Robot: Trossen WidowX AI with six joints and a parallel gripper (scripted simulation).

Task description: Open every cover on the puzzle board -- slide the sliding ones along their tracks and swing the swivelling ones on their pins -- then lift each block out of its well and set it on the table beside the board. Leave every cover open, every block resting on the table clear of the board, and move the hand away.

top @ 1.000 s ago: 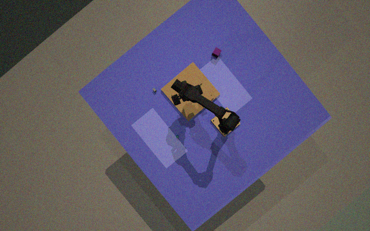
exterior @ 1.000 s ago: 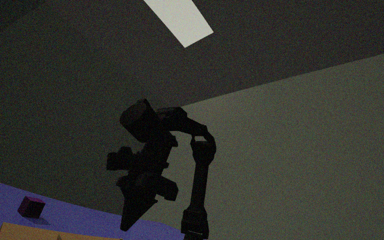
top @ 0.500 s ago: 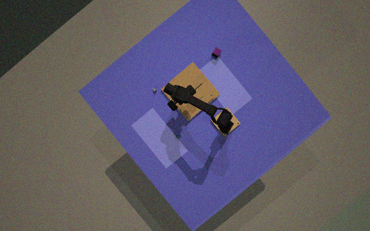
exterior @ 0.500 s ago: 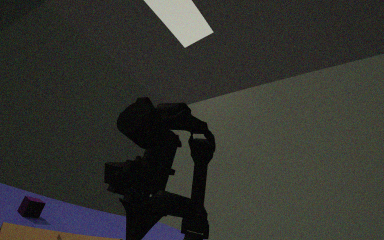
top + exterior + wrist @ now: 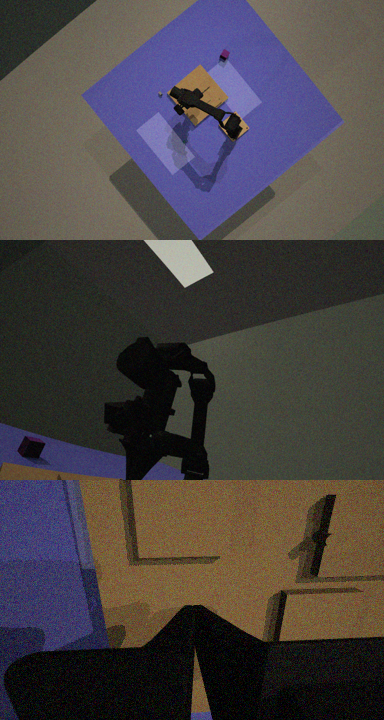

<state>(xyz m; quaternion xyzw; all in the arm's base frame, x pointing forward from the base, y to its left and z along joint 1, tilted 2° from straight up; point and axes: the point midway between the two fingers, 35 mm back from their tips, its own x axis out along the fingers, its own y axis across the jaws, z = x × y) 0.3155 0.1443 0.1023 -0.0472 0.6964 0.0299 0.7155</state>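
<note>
Right now the small grey block is 170 mm ahead of my gripper tip, 120 mm to the left of it and 70 mm below it. Round my gripper tip: small green block: 190 mm behind, 170 mm to the left, 70 mm below; magenta block: 380 mm to the right, 140 mm ahead, 60 mm below.
</note>
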